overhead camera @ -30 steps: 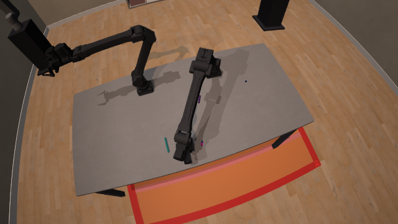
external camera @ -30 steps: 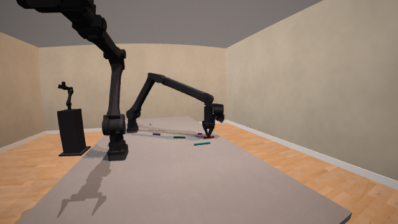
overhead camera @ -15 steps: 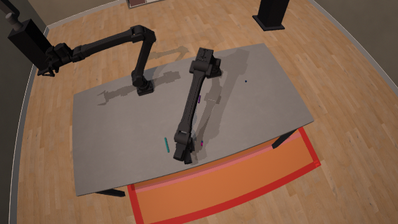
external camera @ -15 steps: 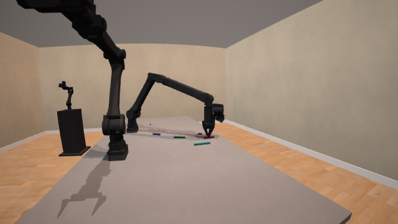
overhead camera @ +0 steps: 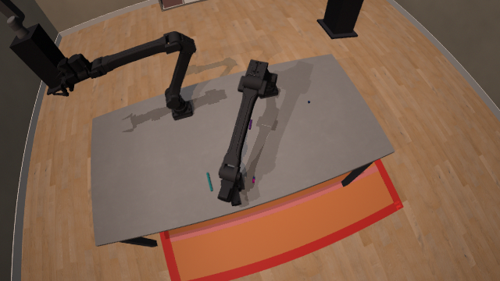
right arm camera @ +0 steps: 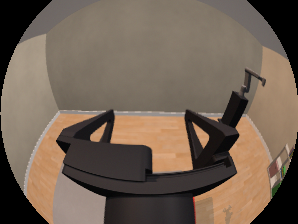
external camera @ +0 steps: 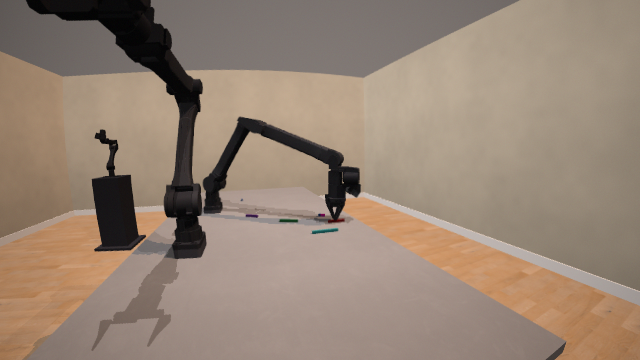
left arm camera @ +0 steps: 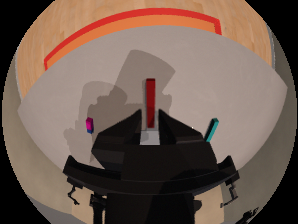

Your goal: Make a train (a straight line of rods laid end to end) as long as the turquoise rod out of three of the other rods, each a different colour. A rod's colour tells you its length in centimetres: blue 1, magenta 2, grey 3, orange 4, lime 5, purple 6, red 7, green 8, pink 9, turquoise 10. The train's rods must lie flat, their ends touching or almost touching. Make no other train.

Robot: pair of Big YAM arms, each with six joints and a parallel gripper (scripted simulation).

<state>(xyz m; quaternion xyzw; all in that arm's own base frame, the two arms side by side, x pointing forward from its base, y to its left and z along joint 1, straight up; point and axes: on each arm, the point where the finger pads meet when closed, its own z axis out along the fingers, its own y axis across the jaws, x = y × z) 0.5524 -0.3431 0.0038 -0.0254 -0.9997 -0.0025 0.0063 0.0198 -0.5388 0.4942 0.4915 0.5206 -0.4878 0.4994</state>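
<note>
Now: the red rod 20 mm below my left hand and 10 mm ahead of it. Round my left hand: turquoise rod: 110 mm to the right, 80 mm behind, 20 mm below; magenta rod: 110 mm to the left, 20 mm below, 20 mm behind; green rod: 190 mm behind, 60 mm to the left, 20 mm below.
</note>
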